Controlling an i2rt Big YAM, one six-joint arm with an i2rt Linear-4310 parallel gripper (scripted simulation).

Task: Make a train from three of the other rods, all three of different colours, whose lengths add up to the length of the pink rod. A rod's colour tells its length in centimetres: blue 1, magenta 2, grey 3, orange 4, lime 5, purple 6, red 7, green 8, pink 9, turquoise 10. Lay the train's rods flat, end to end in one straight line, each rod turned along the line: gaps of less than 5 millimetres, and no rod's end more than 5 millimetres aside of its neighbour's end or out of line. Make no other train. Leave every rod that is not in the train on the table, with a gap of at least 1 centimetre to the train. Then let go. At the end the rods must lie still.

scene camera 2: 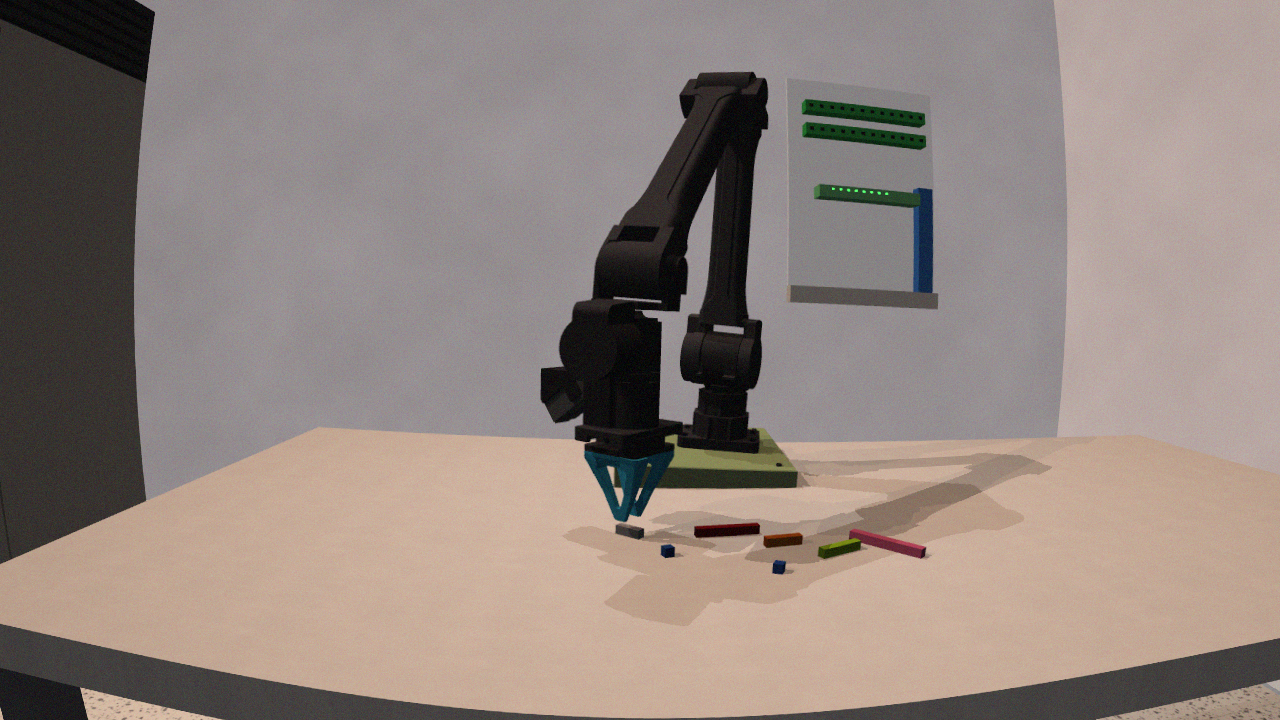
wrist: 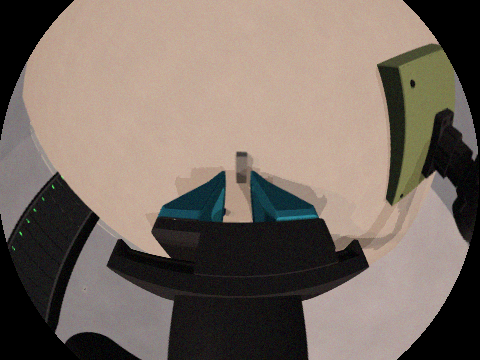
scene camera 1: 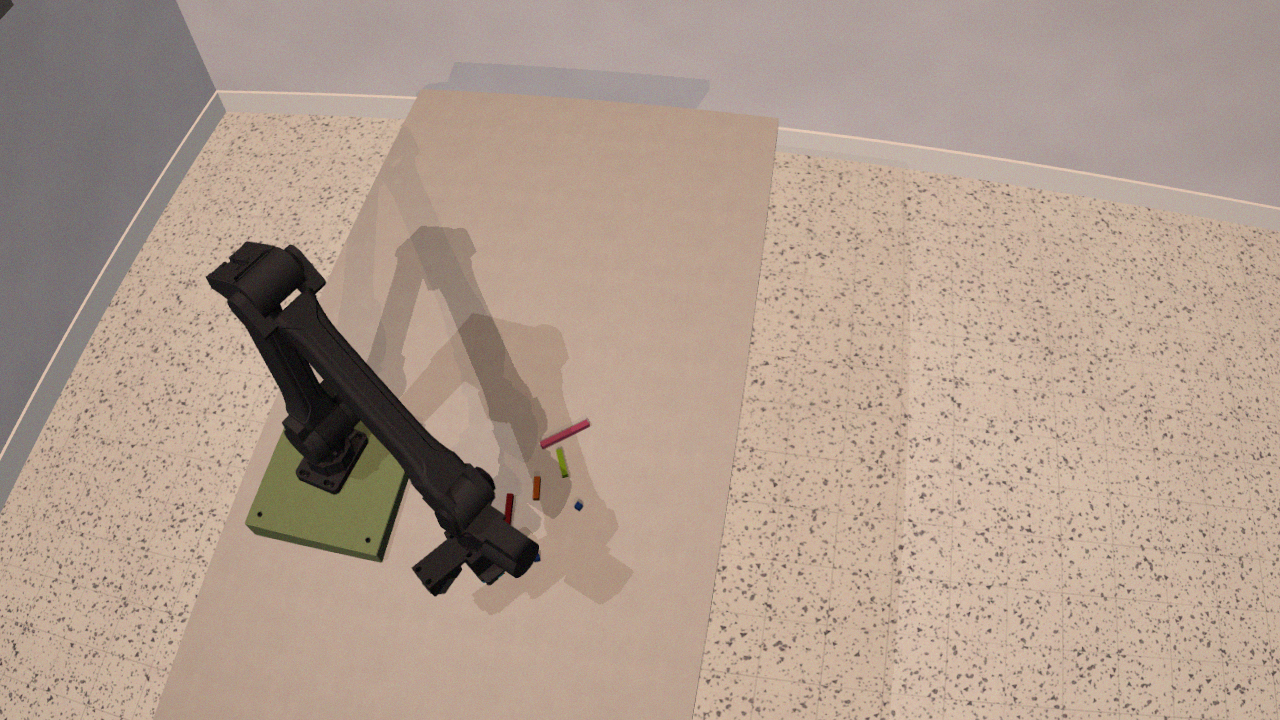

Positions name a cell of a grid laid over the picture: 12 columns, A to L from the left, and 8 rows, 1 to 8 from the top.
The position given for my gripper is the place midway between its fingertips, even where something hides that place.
I see my gripper (scene camera 2: F6) and a pink rod (scene camera 2: I7).
My gripper also shows in the wrist view (wrist: F4). The wrist view does not show the pink rod, which is hidden by my gripper.
